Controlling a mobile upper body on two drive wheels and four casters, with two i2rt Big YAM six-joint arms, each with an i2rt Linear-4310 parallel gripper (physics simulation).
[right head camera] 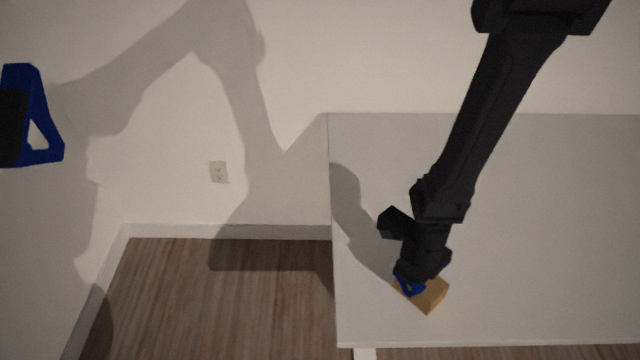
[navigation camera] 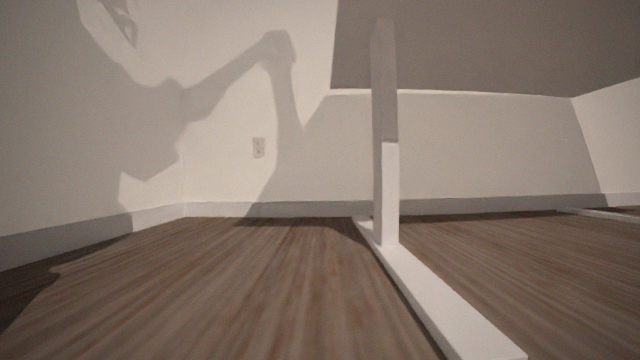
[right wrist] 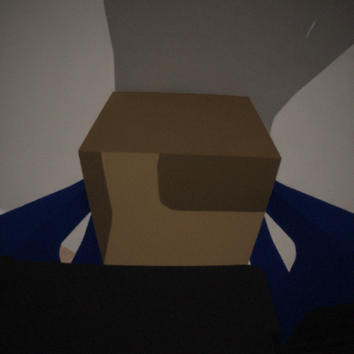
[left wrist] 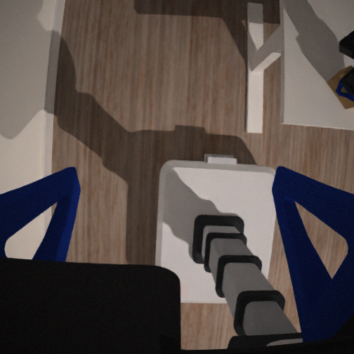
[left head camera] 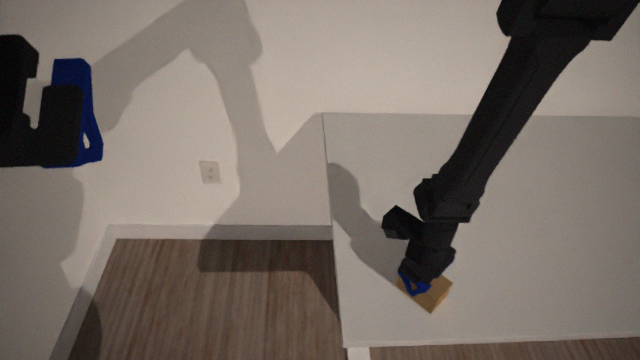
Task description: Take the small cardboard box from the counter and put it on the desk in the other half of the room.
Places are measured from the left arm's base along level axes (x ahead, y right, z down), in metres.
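Pixels of known places: left gripper, between the fingertips: (right head camera: 0, 155) (left head camera: 34, 154); right gripper, between the fingertips: (right head camera: 416, 286) (left head camera: 418, 284).
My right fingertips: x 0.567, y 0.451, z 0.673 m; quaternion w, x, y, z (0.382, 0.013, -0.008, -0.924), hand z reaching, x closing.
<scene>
Behind a point stands the place of what it marks.
The small cardboard box (left head camera: 434, 299) {x 0.512, y 0.464, z 0.637 m} (right head camera: 431, 299) {x 0.515, y 0.467, z 0.637 m} (left wrist: 335, 81) (right wrist: 180, 235) is at the desk top, near the desk's lower-left corner in the head views. My right gripper (left head camera: 426, 287) {x 0.567, y 0.451, z 0.673 m} (right head camera: 422, 287) {x 0.567, y 0.451, z 0.673 m} (right wrist: 176, 177) is shut on it, a blue finger on each side. The arm's shadow meets the box; whether its underside touches the desk is hidden. The white desk (left head camera: 550, 225) {x 0.745, y 0.827, z 0.690 m} (right head camera: 540, 225) {x 0.749, y 0.789, z 0.690 m} (left wrist: 310, 105) (navigation camera: 475, 50) {x 0.917, y 0.808, z 0.715 m} stands against the far wall. My left gripper (left wrist: 175, 177) is open and empty, off the desk's left side. The counter does not show.
A white desk leg (navigation camera: 390, 195) {x 0.795, y 0.416, z 1.236 m} rises from a long foot (navigation camera: 450, 300) (left wrist: 255, 105) on the wood floor. My white base (left wrist: 235, 192) is in front of the desk in the left wrist view. A side wall (left wrist: 20, 100) runs along the left; the far wall bears an outlet (left head camera: 210, 172) {x 1.257, y -0.144, z 1.008 m} (navigation camera: 258, 147) {x 1.256, y -0.144, z 1.011 m}.
</scene>
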